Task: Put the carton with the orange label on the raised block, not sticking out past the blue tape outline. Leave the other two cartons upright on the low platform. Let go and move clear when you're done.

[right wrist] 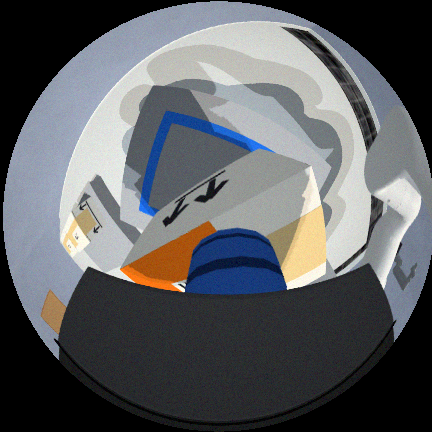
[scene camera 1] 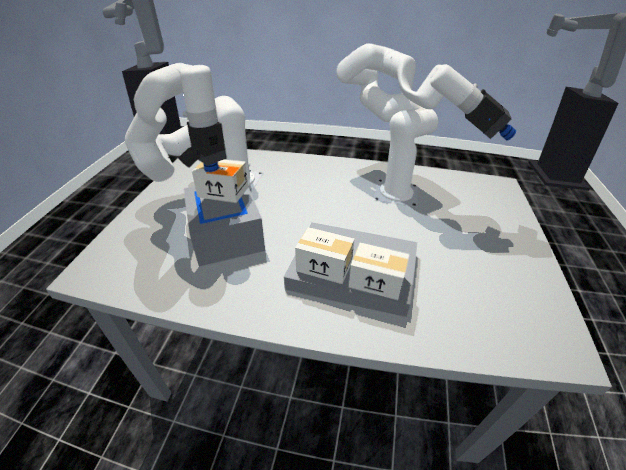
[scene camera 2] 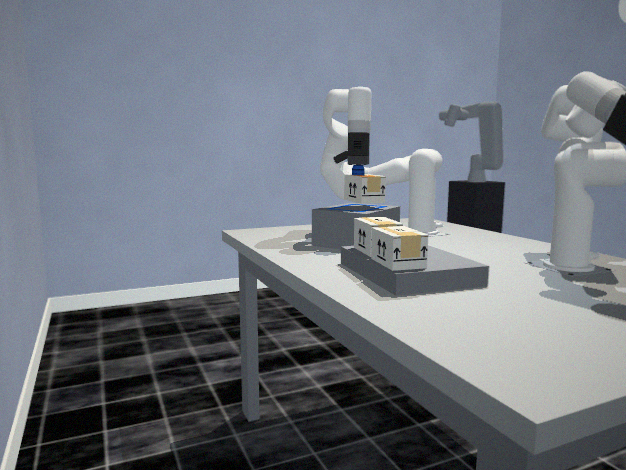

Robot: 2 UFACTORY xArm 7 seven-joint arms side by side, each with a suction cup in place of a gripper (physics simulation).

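Frame: origin at the left arm's base, x ahead, y left, z up, level; millimetres.
Seen in the pictures: left hand, tool point: (scene camera 1: 510,134); right hand, tool point: (right wrist: 231,245) (scene camera 1: 212,172) (scene camera 2: 358,178); left arm's base, link origin: (scene camera 1: 396,192) (scene camera 2: 568,266).
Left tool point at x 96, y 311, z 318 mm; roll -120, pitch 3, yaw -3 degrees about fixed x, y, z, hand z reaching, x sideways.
Offsets run from my left tool point to a thing's top centre. "*": to the spot under its first point. Level surfaces: height alone.
The carton with the orange label @[90 mm down, 269 mm ahead, 818 mm right] (scene camera 1: 218,186) (scene camera 2: 363,189) (right wrist: 200,192) hangs upright from my right gripper (scene camera 1: 211,167) (scene camera 2: 358,173) (right wrist: 237,260), a blue suction cup on its top. In scene camera 2 a gap shows between it and the raised block @[198 mm down, 291 mm ahead, 822 mm right] (scene camera 1: 230,242) (scene camera 2: 331,227) (right wrist: 137,130). The blue tape outline @[* 197 mm down, 361 mm ahead, 777 mm right] (scene camera 1: 222,217) (scene camera 2: 348,209) (right wrist: 155,162) is on the block's top, partly hidden by the carton. Two other cartons @[189 mm down, 405 mm ahead, 474 mm right] (scene camera 1: 323,255) @[193 mm down, 425 mm ahead, 334 mm right] (scene camera 1: 379,271) (scene camera 2: 399,247) stand upright side by side on the low platform @[270 mm down, 354 mm ahead, 401 mm right] (scene camera 1: 348,300) (scene camera 2: 444,278). My left gripper (scene camera 1: 508,132) is empty, raised at the right.
The table @[318 mm down] (scene camera 1: 252,313) (scene camera 2: 505,328) carries both arm bases. The left arm's base (scene camera 1: 399,189) (scene camera 2: 571,260) stands behind the low platform in scene camera 1. Grey arms on dark pedestals (scene camera 1: 571,136) (scene camera 2: 475,204) stand beyond the table.
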